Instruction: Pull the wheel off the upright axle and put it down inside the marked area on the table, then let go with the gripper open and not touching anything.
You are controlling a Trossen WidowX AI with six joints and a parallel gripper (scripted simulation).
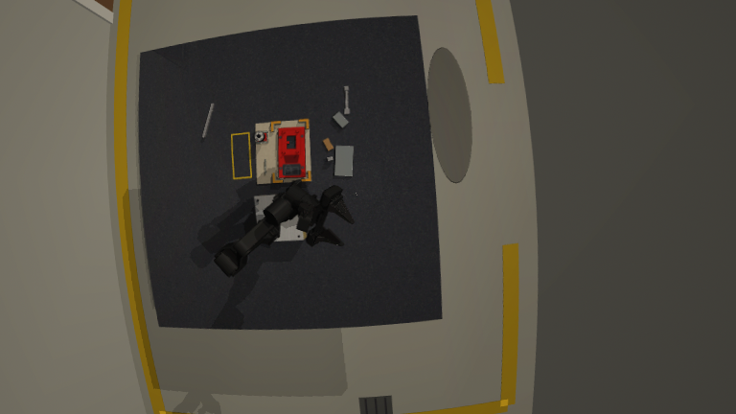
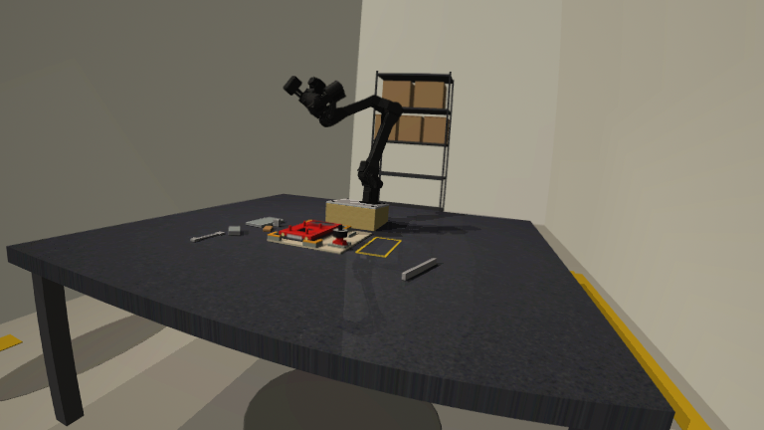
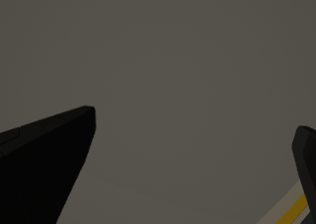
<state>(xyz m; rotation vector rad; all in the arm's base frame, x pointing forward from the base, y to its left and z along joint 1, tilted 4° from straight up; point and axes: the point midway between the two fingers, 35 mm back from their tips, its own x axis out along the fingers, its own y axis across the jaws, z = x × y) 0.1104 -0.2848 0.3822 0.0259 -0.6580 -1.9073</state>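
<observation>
Now: gripper tip 43 cm above the grey spoked wheel, 41 cm to the right of it and 28 cm short of it.
</observation>
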